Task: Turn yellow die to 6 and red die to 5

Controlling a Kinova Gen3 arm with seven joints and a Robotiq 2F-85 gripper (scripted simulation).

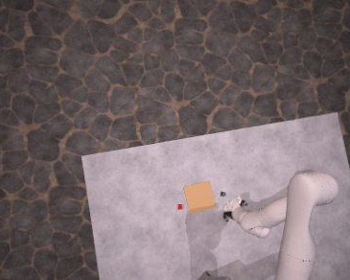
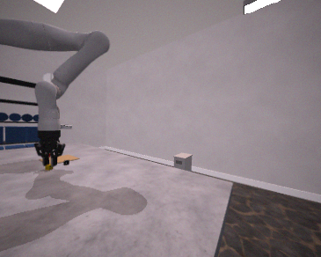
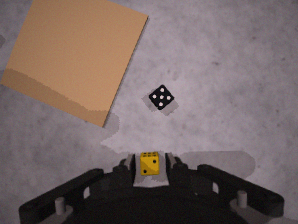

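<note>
Right now the yellow die is 20 mm below my hand. From my hand the other things lie so: tan mat (80 mm ahead, 130 mm to the left, 30 mm below); red die (60 mm ahead, 240 mm to the left, 20 mm below); black die (70 mm ahead, 20 mm to the left, 20 mm below).
</note>
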